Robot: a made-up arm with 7 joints. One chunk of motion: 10 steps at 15 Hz.
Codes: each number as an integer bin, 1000 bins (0 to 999) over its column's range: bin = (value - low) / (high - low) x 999, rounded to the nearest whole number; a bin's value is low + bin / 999 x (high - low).
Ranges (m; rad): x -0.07..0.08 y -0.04..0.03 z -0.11..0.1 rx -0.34..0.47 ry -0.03..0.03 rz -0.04..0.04
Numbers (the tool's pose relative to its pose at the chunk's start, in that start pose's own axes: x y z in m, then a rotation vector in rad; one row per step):
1: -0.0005 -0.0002 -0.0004 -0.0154 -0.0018 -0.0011
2: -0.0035 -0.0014 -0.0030 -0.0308 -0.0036 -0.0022
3: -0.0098 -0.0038 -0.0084 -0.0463 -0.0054 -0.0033
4: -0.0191 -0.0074 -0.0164 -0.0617 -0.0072 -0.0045
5: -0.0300 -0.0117 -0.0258 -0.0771 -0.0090 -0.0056
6: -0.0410 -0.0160 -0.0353 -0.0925 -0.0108 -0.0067
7: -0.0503 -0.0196 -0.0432 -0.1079 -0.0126 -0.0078
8: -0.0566 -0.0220 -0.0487 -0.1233 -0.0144 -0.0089
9: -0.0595 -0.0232 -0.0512 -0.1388 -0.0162 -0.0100
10: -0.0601 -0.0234 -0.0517 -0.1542 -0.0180 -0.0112
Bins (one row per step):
1: 463 568 521 400 470 486
2: 443 551 509 381 440 472
3: 401 517 483 362 410 458
4: 339 465 445 343 380 443
5: 266 404 401 324 350 430
6: 193 343 355 305 320 416
7: 131 291 318 286 290 402
8: 89 257 292 267 260 388
9: 70 240 280 248 230 375
10: 66 237 277 229 200 360

